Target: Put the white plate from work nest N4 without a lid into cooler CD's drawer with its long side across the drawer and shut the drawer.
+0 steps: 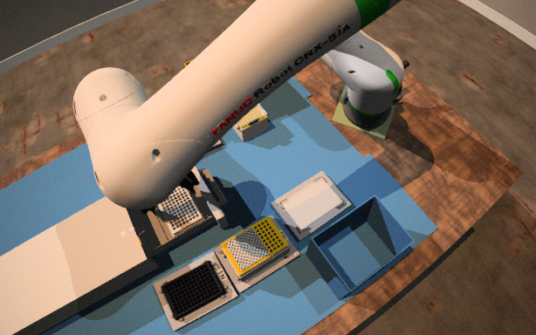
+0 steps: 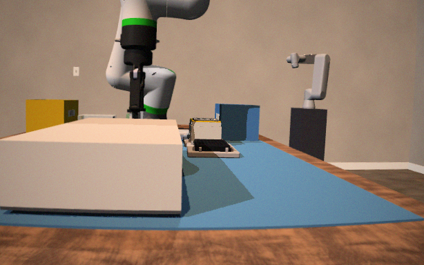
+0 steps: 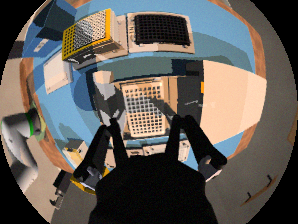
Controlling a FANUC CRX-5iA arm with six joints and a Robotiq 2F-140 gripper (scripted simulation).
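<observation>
Now: the white plate 2 cm below my hand. The rest, counted from my hand: black plate 7 cm ahead, 19 cm to the left, 4 cm below; drawer 4 cm ahead, 3 cm below; yellow rack 11 cm behind, 19 cm to the left.
</observation>
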